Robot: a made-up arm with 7 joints.
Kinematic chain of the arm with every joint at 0, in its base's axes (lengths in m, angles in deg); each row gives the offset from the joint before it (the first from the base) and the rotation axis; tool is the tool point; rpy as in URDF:
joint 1: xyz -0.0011 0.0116 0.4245 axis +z
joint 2: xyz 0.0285 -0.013 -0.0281 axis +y
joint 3: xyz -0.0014 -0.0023 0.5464 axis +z
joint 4: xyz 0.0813 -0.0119 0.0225 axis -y
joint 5: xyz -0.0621 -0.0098 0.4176 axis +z
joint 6: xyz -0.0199 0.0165 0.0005 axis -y
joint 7: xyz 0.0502 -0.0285 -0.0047 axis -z
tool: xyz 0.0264 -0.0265 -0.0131 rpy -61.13 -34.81 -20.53
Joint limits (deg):
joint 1: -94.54..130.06
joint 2: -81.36..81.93
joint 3: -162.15..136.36
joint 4: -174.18..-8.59
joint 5: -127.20..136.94
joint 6: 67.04..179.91
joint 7: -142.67..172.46
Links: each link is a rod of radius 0.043 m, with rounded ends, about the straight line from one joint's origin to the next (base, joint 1, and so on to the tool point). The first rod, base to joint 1, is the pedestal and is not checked.
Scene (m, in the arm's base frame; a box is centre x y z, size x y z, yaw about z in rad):
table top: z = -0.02
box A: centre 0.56 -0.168 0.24 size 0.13 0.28 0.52 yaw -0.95
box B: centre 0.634 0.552 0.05 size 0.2 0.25 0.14 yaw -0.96
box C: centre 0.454 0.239 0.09 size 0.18 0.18 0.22 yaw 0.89
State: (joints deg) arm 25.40 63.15 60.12 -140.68 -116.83 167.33 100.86
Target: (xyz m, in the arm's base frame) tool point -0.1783 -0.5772 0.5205
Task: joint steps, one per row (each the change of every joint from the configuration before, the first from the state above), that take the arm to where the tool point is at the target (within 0.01 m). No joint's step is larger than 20 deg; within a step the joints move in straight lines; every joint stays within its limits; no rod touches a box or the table.
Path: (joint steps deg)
1: -3.59 -18.10 -3.01 1.08 -1.48 -11.11 6.94
2: -3.58 -18.10 -3.00 1.09 -1.48 -11.12 6.95
3: -3.59 -18.10 -3.01 1.08 -1.48 -11.11 6.94
4: -3.59 -18.10 -3.01 1.08 -1.49 -11.11 6.95
5: -3.59 -18.10 -3.00 1.08 -1.48 -11.11 6.94
6: -3.58 -18.10 -3.01 1.09 -1.48 -11.12 6.94
7: -3.59 -18.10 -3.01 1.08 -1.48 -11.11 6.95
8: -17.08 18.17 -13.54 1.02 2.90 14.75 -8.79
9: -17.08 18.17 -13.55 1.02 2.89 14.75 -8.79
10: -17.08 18.17 -13.54 1.03 2.90 14.75 -8.78
11: -17.08 18.17 -13.55 1.02 2.89 14.75 -8.79
12: -17.08 18.17 -13.54 1.02 2.90 14.75 -8.79

